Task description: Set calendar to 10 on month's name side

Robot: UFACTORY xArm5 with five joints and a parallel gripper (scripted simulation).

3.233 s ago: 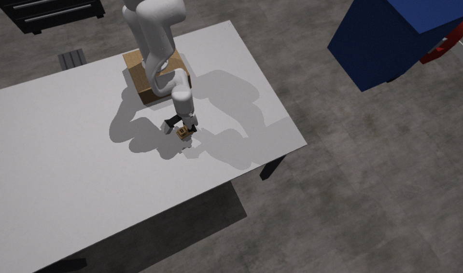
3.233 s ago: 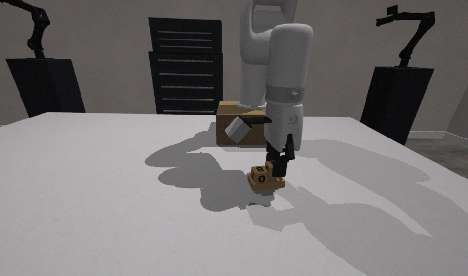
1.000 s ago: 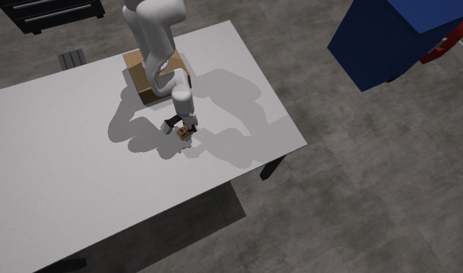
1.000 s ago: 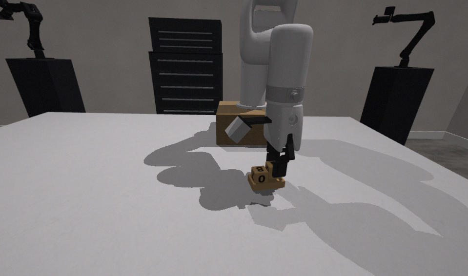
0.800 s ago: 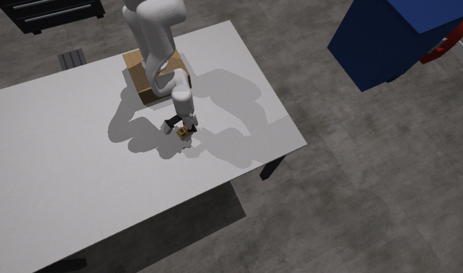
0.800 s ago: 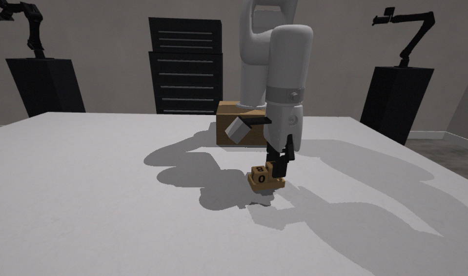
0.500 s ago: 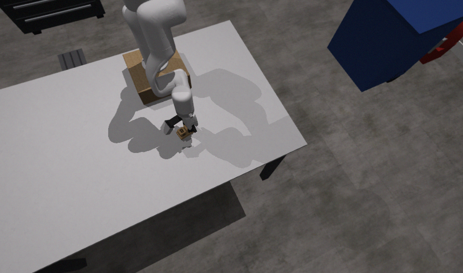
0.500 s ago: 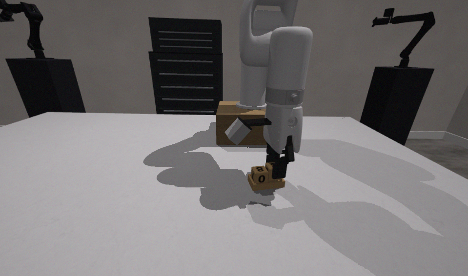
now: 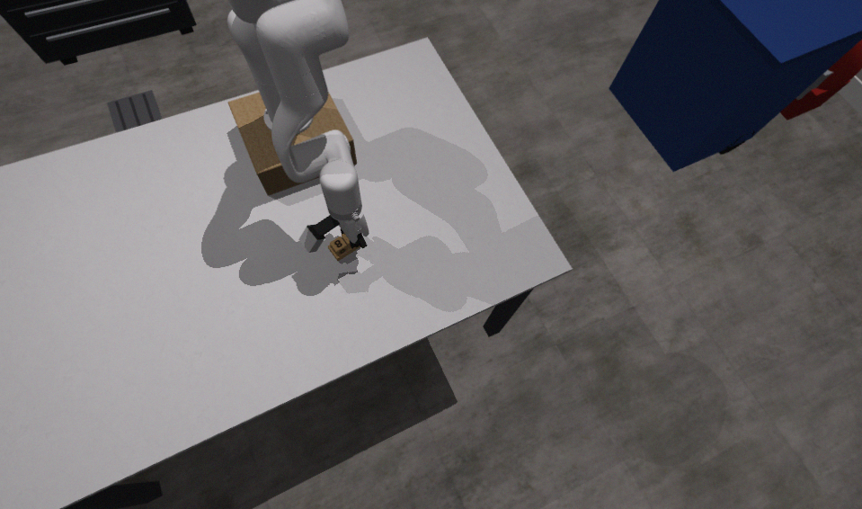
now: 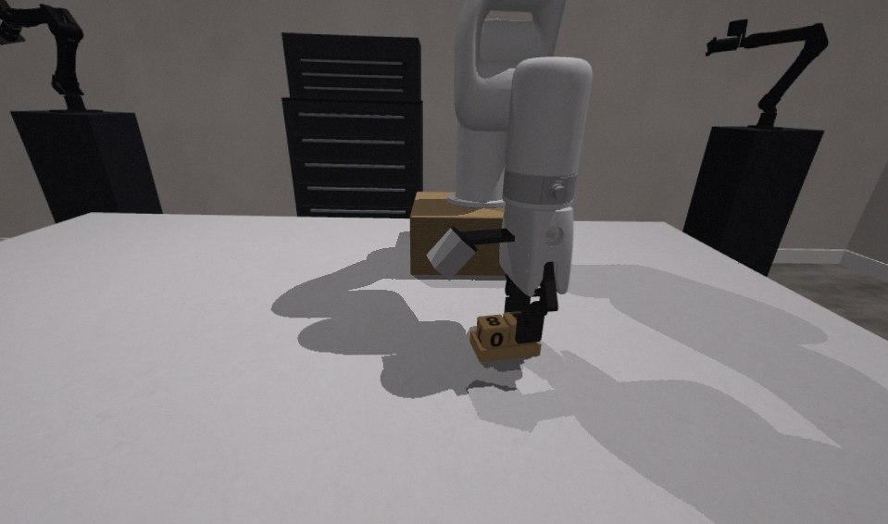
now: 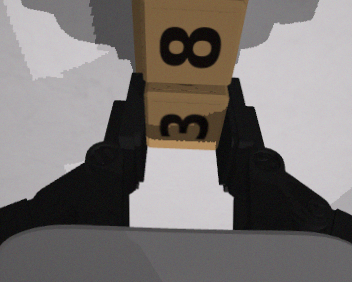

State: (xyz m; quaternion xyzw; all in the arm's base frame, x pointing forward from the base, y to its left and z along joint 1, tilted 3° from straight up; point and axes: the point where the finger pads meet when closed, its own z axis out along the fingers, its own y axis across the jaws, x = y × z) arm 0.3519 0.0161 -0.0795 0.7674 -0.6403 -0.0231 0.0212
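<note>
Right now my hand is 3 cm above the wooden calendar tray and 2 cm to the left of it.
</note>
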